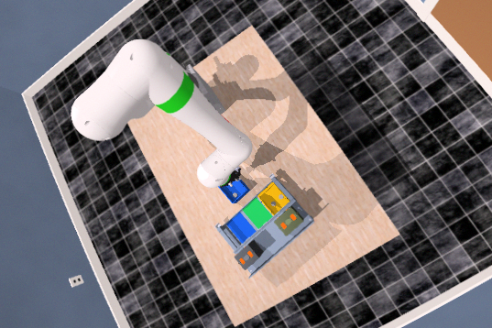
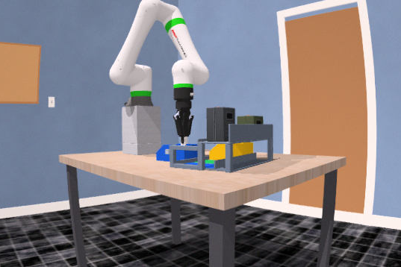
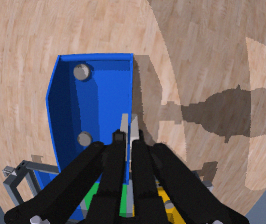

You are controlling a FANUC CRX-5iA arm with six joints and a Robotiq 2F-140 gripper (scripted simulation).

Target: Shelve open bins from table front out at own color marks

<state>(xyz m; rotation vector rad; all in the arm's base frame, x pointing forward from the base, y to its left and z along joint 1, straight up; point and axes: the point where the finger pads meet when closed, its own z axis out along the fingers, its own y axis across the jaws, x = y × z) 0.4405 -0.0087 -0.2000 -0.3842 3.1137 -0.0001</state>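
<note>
My hand is 5 cm to the left of the blue bin, 4 cm above it and 1 cm short of it. Round my hand: yellow bin 20 cm ahead, 12 cm to the left, 3 cm below; then dark box 34 cm ahead, 9 cm to the right, 9 cm above.
</note>
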